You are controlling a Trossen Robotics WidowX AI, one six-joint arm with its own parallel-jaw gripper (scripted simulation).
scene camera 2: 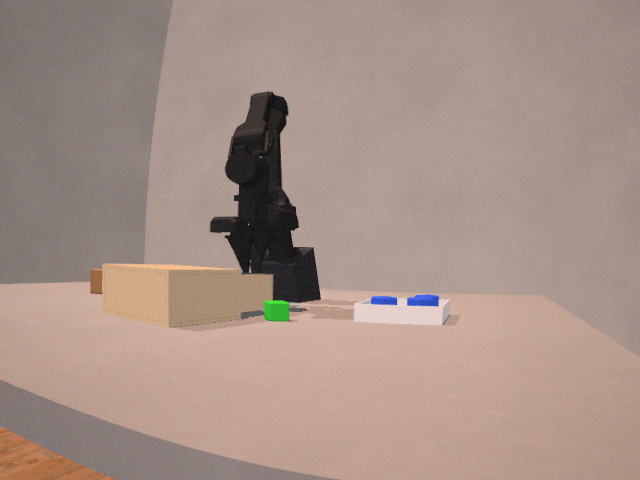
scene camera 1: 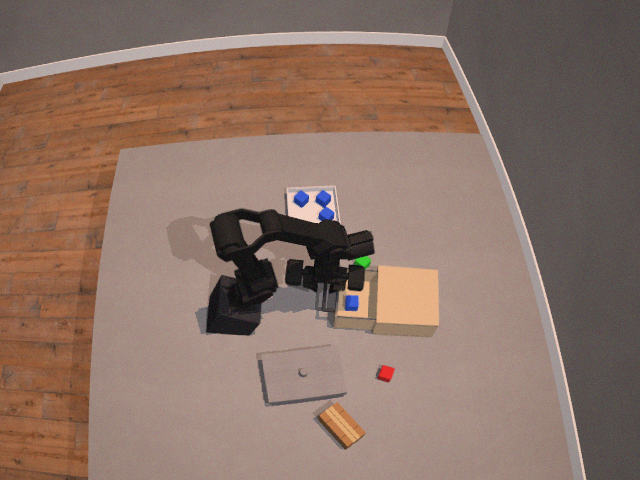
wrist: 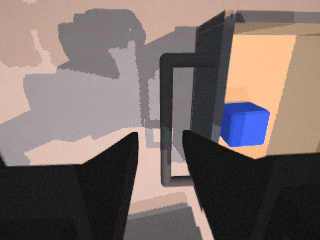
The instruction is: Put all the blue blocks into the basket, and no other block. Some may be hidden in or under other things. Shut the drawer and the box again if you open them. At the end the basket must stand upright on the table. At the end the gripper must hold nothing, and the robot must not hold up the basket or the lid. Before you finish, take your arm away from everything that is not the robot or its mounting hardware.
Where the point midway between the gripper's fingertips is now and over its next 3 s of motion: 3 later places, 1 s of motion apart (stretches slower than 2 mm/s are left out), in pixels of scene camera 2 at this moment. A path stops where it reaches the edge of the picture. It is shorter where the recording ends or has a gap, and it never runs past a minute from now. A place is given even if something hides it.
My gripper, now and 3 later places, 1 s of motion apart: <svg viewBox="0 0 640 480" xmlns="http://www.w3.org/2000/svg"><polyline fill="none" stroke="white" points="251,273 247,240 222,243 220,294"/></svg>
